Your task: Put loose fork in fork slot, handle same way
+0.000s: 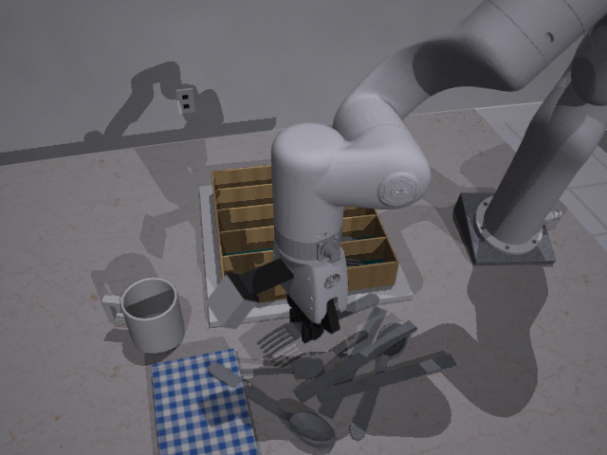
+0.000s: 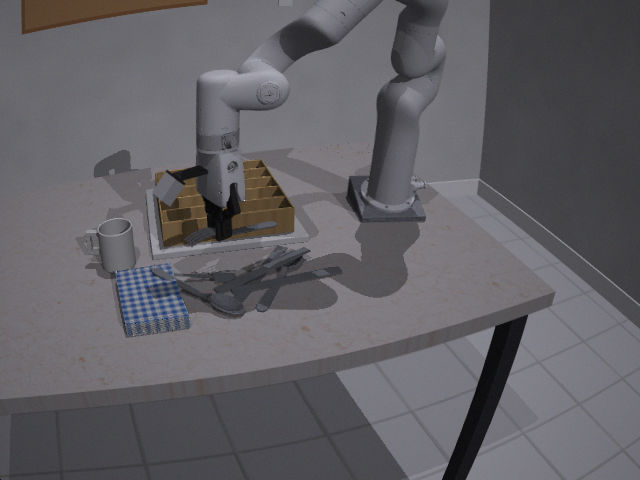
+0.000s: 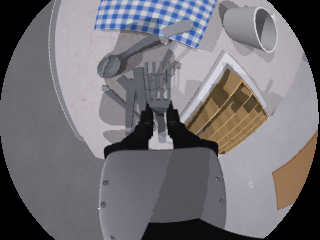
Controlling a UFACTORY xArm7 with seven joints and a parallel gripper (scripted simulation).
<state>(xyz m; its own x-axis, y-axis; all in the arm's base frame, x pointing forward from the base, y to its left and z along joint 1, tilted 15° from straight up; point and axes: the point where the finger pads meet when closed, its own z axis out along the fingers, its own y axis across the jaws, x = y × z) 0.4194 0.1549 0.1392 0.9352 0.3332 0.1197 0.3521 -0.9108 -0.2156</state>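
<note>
The tray lies 5 cm behind my hand, 26 cm to the right of it and 5 cm below it. From my hand the other things lie so: mug 21 cm ahead, 10 cm to the right, 7 cm below.
</note>
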